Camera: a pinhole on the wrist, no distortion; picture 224 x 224 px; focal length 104.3 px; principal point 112.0 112.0 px. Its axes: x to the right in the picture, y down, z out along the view. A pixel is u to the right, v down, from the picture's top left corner.
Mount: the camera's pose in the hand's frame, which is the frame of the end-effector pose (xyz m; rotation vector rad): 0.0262 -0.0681 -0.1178 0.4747 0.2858 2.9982
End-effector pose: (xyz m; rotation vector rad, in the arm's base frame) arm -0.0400 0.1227 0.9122 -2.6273 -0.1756 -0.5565
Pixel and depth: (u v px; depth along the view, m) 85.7 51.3 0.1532
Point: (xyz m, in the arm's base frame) 0.0732 0.0885 0.9472
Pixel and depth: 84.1 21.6 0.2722
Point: 0.2042 -0.0191 0.8570
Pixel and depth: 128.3 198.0 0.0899
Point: -0.0381 0.2275 0.9889
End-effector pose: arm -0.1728 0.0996 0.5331 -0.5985 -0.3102 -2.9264
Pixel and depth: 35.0 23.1 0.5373
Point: -0.5792 -0.3268 1.0043
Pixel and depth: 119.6 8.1 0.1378
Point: -0.2242 0.0022 0.5642
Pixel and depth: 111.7 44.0 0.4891
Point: -0.1961 -0.1730 0.9179
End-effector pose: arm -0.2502 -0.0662 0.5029 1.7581 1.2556 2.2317
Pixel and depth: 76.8 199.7 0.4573
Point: -0.2403 0.5246 0.5161
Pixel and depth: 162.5 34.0 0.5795
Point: 0.3197 -0.1732 0.7852
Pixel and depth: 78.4 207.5 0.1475
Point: -0.3405 0.1265 0.4825
